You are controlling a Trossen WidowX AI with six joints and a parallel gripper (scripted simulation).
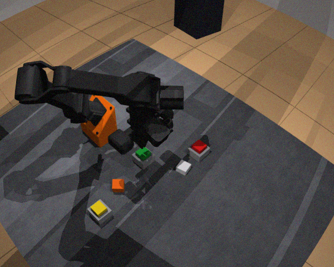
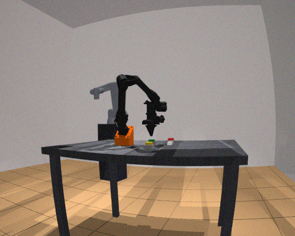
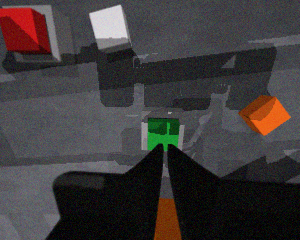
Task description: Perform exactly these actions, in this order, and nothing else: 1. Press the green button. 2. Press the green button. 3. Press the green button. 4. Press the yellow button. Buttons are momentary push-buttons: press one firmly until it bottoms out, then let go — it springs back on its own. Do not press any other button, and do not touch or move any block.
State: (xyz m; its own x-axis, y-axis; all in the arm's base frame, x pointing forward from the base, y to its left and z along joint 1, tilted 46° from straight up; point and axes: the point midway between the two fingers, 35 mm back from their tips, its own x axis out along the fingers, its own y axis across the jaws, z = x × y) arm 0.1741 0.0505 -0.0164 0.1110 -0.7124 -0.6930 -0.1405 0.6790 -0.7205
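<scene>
My gripper tip is now 3 cm above the green button. The rest, counted from my gripper tip: red button: 14 cm to the left, 8 cm ahead, 3 cm below; orange block: 11 cm to the right, 5 cm below, 4 cm ahead; white block: 10 cm ahead, 7 cm to the left, 5 cm below.
</scene>
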